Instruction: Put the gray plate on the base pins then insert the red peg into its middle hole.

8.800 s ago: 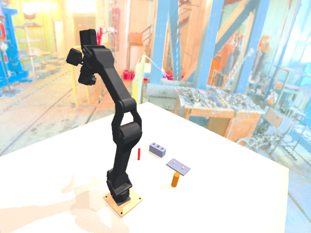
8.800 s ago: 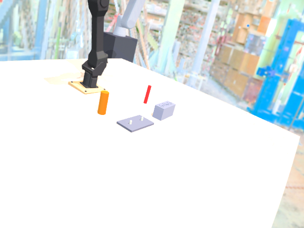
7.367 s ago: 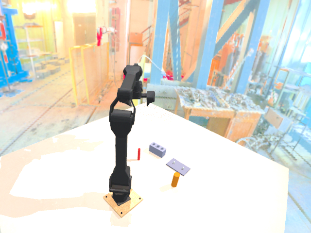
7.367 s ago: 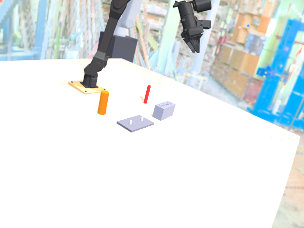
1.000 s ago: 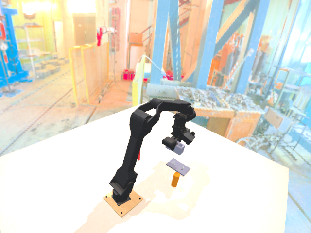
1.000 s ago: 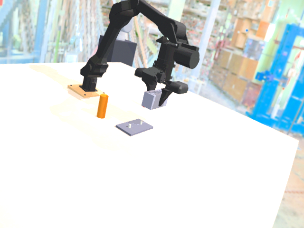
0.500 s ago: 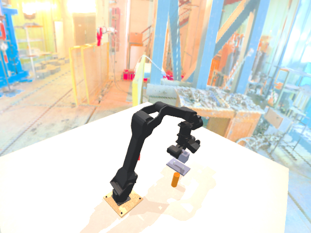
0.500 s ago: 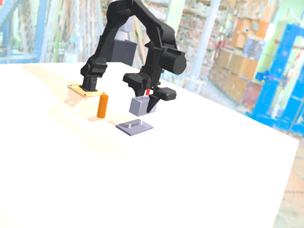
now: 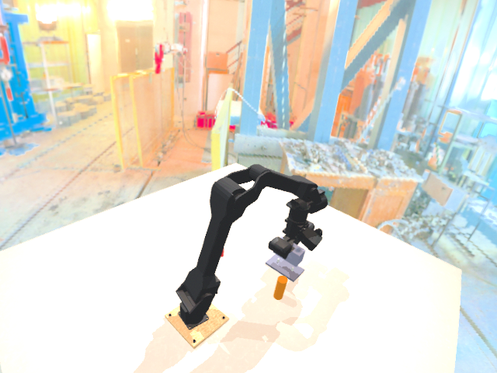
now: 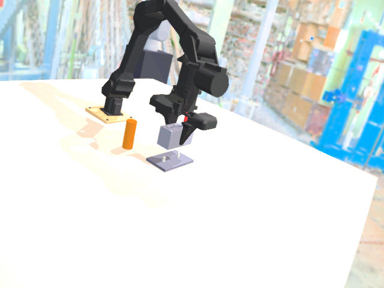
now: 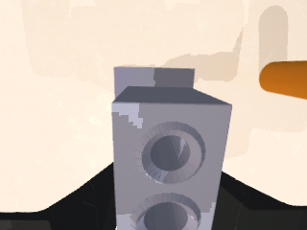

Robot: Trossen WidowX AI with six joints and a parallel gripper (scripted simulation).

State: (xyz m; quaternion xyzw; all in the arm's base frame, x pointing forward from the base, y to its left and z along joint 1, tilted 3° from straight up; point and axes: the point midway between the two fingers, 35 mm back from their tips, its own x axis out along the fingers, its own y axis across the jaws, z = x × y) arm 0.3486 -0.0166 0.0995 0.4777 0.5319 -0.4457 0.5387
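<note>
My gripper tip is now 50 mm above the base. From my gripper tip the other things lie so: red peg: 170 mm to the left, 140 mm behind, 20 mm below; then gray plate: 30 mm above; then orange cylinder: 110 mm behind, 70 mm to the right, 20 mm below.
</note>
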